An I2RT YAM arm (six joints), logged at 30 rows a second.
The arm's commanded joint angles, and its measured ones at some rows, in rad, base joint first. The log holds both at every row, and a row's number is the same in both.
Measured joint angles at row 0:
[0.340, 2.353, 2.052, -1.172, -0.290, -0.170]
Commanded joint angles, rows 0 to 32:
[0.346, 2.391, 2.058, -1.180, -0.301, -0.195]
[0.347, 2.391, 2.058, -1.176, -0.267, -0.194]
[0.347, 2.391, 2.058, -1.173, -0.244, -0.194]
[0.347, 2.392, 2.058, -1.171, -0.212, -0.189]
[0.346, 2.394, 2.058, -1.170, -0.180, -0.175]
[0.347, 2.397, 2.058, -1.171, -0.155, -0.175]
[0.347, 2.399, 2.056, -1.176, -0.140, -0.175]
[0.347, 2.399, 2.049, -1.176, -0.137, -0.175]
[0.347, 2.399, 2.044, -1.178, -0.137, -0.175]
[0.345, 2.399, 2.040, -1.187, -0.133, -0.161]
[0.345, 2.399, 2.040, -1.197, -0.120, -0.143]
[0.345, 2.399, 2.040, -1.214, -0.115, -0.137]
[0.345, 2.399, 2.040, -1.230, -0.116, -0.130]
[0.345, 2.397, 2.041, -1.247, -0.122, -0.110]
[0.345, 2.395, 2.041, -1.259, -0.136, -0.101]
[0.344, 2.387, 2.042, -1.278, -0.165, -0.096]
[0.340, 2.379, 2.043, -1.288, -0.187, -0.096]
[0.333, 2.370, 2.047, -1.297, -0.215, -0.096]
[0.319, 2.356, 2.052, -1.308, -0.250, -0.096]
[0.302, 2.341, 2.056, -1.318, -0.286, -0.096]
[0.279, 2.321, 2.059, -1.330, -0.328, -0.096]
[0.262, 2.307, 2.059, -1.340, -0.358, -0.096]
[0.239, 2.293, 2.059, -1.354, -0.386, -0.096]
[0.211, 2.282, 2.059, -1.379, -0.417, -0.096]
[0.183, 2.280, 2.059, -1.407, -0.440, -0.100]
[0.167, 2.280, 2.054, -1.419, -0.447, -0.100]
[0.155, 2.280, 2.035, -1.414, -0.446, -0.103]
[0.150, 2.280, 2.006, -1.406, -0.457, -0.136]
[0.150, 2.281, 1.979, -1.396, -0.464, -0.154]
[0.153, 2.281, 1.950, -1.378, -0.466, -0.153]
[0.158, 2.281, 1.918, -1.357, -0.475, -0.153]
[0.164, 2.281, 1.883, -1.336, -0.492, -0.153]
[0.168, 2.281, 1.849, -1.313, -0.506, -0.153]
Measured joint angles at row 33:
[0.142, 2.296, 1.930, -1.344, -0.443, -0.134]
